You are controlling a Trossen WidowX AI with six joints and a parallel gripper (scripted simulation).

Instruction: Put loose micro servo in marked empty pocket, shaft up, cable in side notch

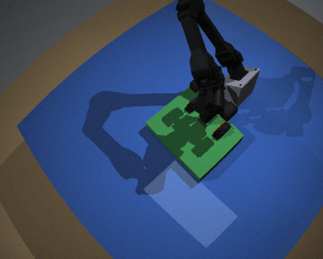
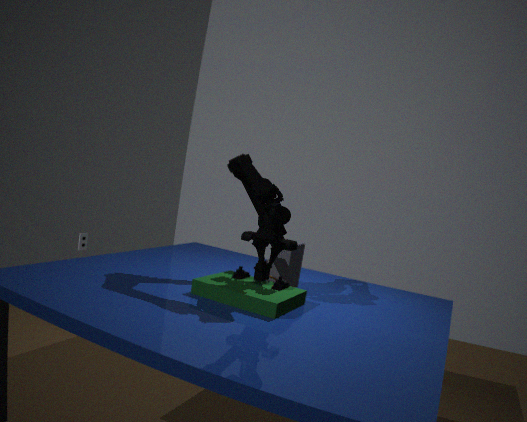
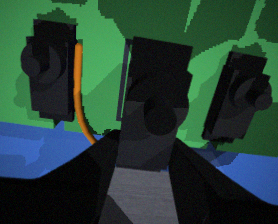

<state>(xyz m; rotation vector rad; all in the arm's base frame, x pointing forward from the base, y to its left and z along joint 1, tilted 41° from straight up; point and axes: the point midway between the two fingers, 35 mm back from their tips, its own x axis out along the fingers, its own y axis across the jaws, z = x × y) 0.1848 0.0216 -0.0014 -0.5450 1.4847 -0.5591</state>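
My gripper tip is 120 mm short of the green deck and 80 mm above it.
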